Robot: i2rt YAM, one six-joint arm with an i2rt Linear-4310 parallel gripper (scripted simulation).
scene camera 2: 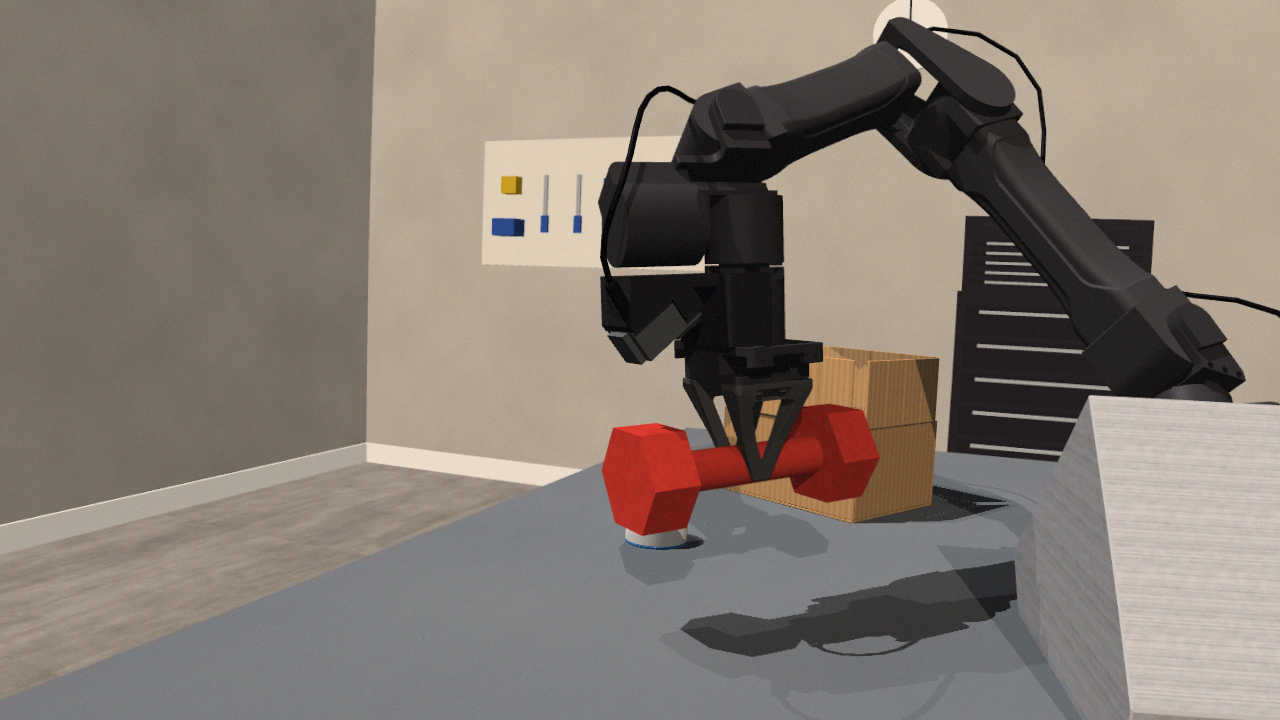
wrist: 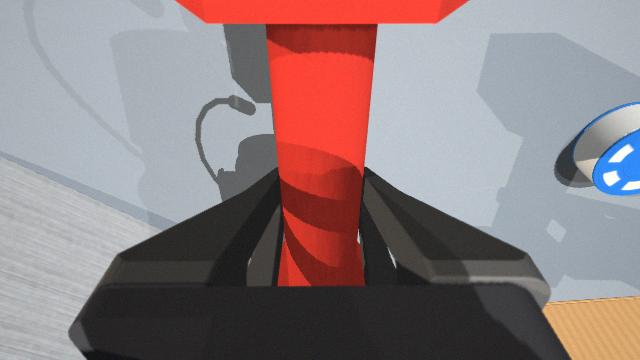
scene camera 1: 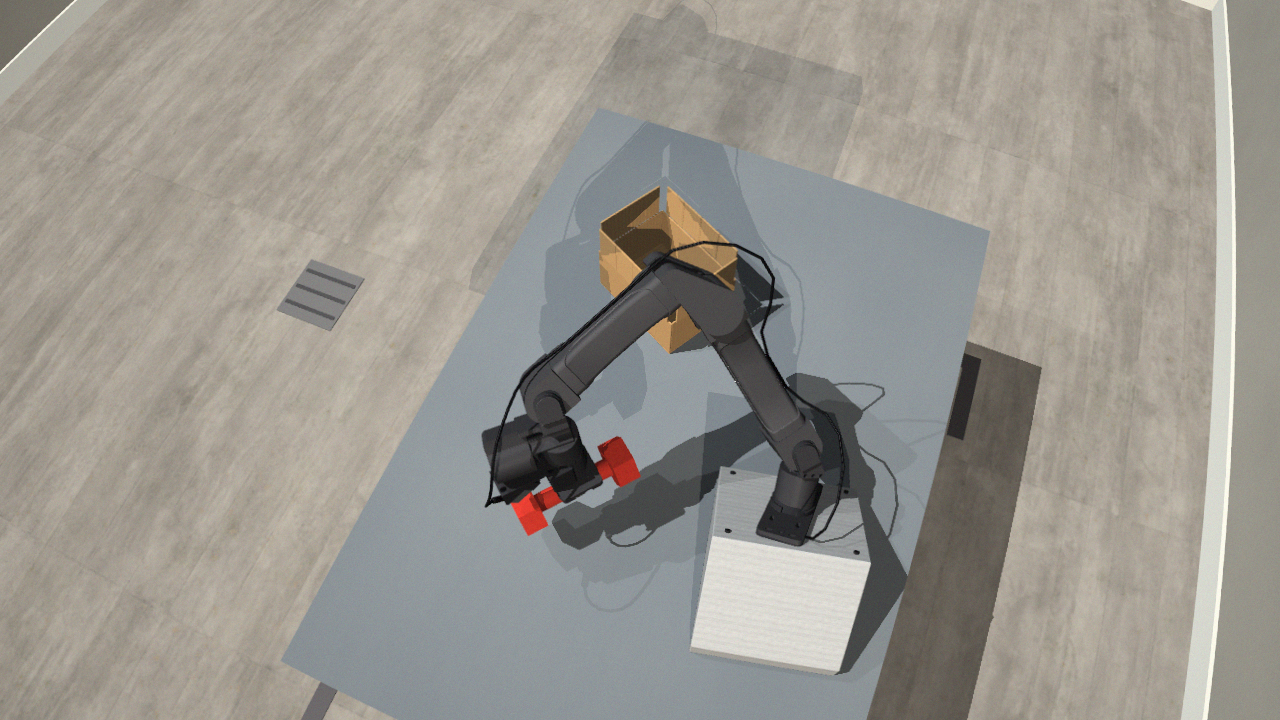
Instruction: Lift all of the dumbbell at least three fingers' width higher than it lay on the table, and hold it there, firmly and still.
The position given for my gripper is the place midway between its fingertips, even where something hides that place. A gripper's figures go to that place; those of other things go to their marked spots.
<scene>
My gripper [scene camera 2: 747,476] is 69 cm from the lens. A red dumbbell [scene camera 2: 650,474]: 61 cm from the lens.
</scene>
